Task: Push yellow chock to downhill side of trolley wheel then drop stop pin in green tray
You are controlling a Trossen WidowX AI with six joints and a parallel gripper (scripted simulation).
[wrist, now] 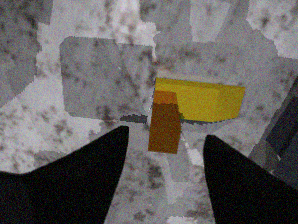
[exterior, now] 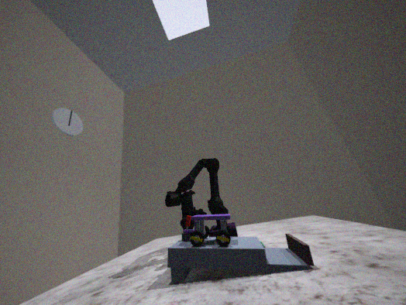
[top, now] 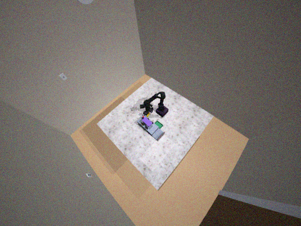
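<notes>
Right now my gripper tip is 4 cm above the yellow chock, 2 cm short of it and 1 cm to the right of it. From my gripper tip the other things lie so: purple trolley 17 cm ahead, 11 cm to the left, 5 cm above; then grey ramp 17 cm ahead, 12 cm to the left, 1 cm below; then red-headed stop pin 14 cm ahead, 7 cm above, 2 cm to the left.
</notes>
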